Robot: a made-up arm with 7 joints. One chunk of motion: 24 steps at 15 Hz.
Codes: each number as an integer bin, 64 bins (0 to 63) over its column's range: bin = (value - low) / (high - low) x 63, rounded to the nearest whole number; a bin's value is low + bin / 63 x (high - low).
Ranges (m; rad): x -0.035..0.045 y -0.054..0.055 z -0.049..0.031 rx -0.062..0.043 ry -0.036..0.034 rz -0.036..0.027
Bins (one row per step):
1: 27 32 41 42 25 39
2: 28 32 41 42 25 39
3: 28 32 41 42 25 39
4: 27 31 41 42 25 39
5: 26 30 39 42 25 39
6: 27 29 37 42 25 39
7: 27 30 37 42 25 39
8: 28 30 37 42 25 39
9: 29 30 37 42 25 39
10: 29 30 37 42 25 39
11: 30 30 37 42 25 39
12: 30 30 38 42 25 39
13: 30 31 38 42 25 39
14: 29 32 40 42 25 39
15: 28 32 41 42 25 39
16: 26 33 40 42 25 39
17: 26 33 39 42 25 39
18: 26 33 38 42 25 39
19: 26 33 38 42 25 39
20: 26 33 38 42 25 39
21: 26 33 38 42 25 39
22: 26 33 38 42 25 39
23: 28 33 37 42 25 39
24: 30 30 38 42 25 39
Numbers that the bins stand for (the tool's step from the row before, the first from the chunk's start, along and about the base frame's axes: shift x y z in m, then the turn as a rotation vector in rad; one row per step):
1: -0.00071 0.00137 0.00306 0.00800 -0.00822 0.00300
2: 0.00056 0.00137 0.00306 0.00800 -0.00822 0.00300
3: 0.00056 0.00137 0.00306 0.00800 -0.00822 0.00300
4: -0.00071 -0.00037 0.00306 0.00800 -0.00822 0.00300
5: -0.00198 -0.00210 0.00052 0.00800 -0.00822 0.00300
6: -0.00071 -0.00383 -0.00202 0.00800 -0.00822 0.00300
7: -0.00071 -0.00210 -0.00202 0.00800 -0.00822 0.00300
8: 0.00056 -0.00210 -0.00202 0.00800 -0.00822 0.00300
9: 0.00183 -0.00210 -0.00202 0.00800 -0.00822 0.00300
10: 0.00183 -0.00210 -0.00202 0.00800 -0.00822 0.00300
11: 0.00310 -0.00210 -0.00202 0.00800 -0.00822 0.00300
12: 0.00310 -0.00210 -0.00075 0.00800 -0.00822 0.00300
13: 0.00310 -0.00037 -0.00075 0.00800 -0.00822 0.00300
14: 0.00183 0.00137 0.00179 0.00800 -0.00822 0.00300
15: 0.00056 0.00137 0.00306 0.00800 -0.00822 0.00300
16: -0.00198 0.00310 0.00179 0.00800 -0.00822 0.00300
17: -0.00198 0.00310 0.00052 0.00800 -0.00822 0.00300
18: -0.00198 0.00310 -0.00075 0.00800 -0.00822 0.00300
19: -0.00198 0.00310 -0.00075 0.00800 -0.00822 0.00300
20: -0.00198 0.00310 -0.00075 0.00800 -0.00822 0.00300
21: -0.00198 0.00310 -0.00075 0.00800 -0.00822 0.00300
22: -0.00198 0.00310 -0.00075 0.00800 -0.00822 0.00300
23: 0.00056 0.00310 -0.00202 0.00800 -0.00822 0.00300
24: 0.00310 -0.00210 -0.00075 0.00800 -0.00822 0.00300

